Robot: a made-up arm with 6 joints.
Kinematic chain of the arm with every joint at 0, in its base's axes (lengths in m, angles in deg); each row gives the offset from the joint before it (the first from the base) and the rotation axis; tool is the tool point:
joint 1: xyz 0 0 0.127 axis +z
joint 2: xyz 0 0.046 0 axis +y
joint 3: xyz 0 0 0.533 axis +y
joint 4: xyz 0 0 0.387 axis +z
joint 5: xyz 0 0 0 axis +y
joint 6: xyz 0 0 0.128 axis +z
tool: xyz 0 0 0
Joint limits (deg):
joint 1: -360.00..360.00
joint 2: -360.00..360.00
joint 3: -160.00..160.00
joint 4: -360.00..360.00
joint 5: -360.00..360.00
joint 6: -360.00..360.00
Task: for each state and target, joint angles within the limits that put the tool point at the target. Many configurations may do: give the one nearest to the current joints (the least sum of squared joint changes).
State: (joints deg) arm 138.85 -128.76 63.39 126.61 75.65 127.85
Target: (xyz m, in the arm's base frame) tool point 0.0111 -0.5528 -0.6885
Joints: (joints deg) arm 104.79 -155.78 28.63 129.70 58.99 127.85
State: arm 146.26 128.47 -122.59 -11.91 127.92 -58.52
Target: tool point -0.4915 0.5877 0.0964
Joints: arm 128.15 117.87 -83.44 -10.65 108.29 -58.52
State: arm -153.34 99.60 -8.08 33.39 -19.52 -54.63
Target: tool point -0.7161 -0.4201 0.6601
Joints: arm -150.69 74.72 -30.40 32.12 -26.44 -54.63
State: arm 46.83 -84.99 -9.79 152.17 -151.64 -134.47
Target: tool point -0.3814 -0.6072 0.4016
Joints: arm 59.68 -81.68 28.28 153.00 -156.40 -134.47
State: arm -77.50 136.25 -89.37 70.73 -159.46 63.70
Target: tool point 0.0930 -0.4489 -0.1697
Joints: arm -78.83 151.58 -98.28 69.49 -159.63 63.70
